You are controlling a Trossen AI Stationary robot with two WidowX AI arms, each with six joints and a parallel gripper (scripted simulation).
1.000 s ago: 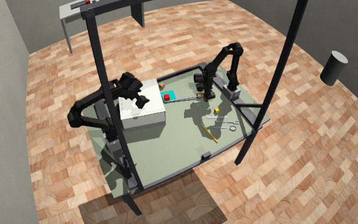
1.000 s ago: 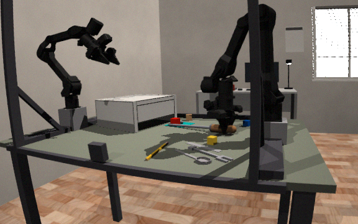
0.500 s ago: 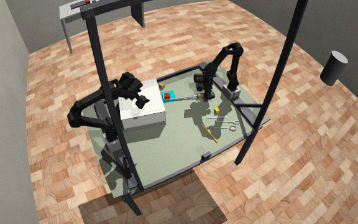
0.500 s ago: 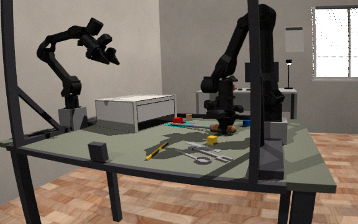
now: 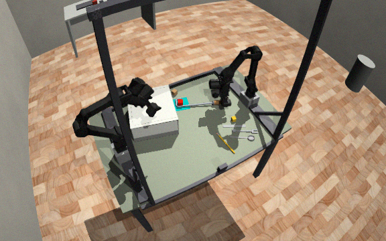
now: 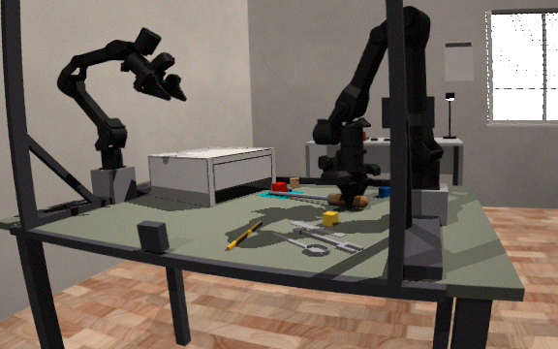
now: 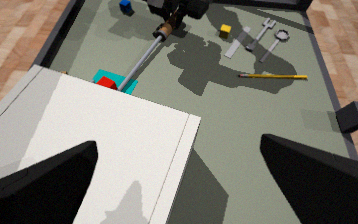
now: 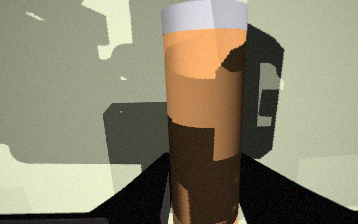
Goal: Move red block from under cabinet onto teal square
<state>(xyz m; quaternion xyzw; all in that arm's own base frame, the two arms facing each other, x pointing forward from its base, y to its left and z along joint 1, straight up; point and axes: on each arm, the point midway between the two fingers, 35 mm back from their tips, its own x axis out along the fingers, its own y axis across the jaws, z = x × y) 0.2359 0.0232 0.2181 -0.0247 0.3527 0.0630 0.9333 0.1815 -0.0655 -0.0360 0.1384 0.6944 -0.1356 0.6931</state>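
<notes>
Right now the hook tool is 9 cm ahead of my right hand, 11 cm to the left of it and 2 cm below it. The rest, counted from my right hand: teal square 13 cm ahead, 25 cm to the left, 4 cm below; then blue cube 15 cm ahead, 7 cm to the right, 2 cm below; then yellow cube 15 cm behind, 2 cm to the left, 2 cm below.
</notes>
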